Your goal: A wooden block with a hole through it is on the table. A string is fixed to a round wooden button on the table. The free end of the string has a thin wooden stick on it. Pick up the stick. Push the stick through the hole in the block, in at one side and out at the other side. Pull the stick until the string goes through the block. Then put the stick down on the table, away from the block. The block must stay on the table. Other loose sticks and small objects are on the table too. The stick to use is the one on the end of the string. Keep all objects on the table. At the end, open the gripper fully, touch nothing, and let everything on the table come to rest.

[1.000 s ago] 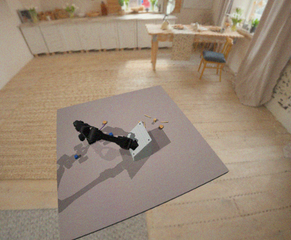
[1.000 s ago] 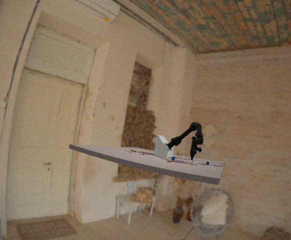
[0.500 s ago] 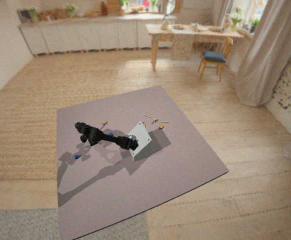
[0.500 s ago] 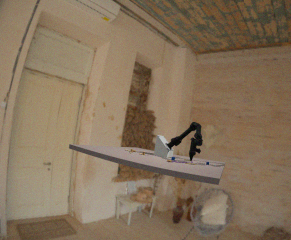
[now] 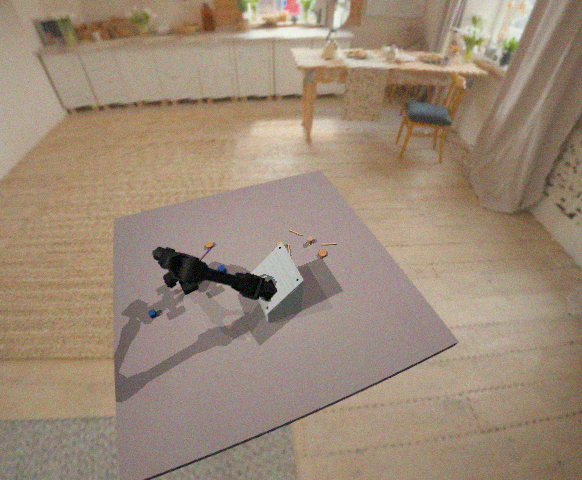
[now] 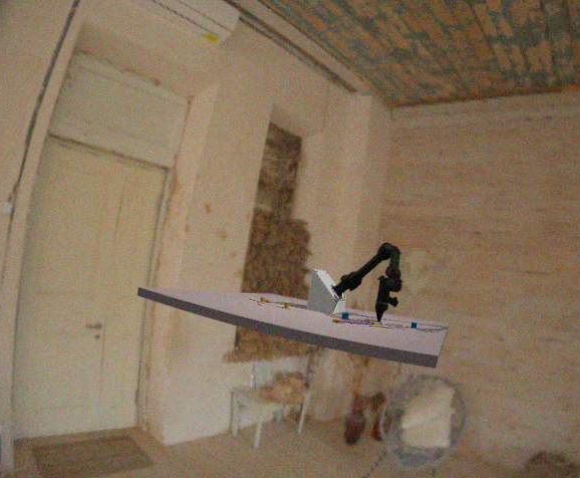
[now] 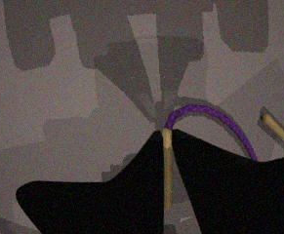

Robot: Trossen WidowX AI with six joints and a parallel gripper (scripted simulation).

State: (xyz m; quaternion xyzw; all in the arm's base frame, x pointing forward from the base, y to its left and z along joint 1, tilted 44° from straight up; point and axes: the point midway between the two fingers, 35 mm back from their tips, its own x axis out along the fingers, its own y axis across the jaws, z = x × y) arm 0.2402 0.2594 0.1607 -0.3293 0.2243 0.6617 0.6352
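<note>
My gripper tip is 3 cm short of the blue cube and 17 cm to the left of it. Also, from my gripper tip: round wooden button: 21 cm ahead, 15 cm to the right; then thin wooden stick: 2 cm to the right.
</note>
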